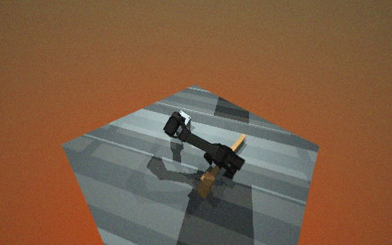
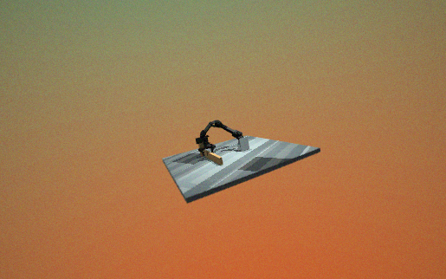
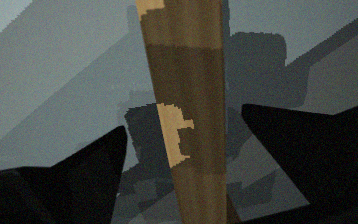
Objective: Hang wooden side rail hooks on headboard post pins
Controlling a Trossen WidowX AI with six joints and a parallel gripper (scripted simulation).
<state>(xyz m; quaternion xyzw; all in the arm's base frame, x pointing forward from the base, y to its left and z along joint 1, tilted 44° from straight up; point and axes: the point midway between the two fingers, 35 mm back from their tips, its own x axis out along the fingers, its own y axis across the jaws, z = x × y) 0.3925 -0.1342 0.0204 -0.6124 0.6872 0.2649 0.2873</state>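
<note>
My gripper tip is 14 cm to the left of the headboard post, 6 cm below it and 1 cm short of it.
</note>
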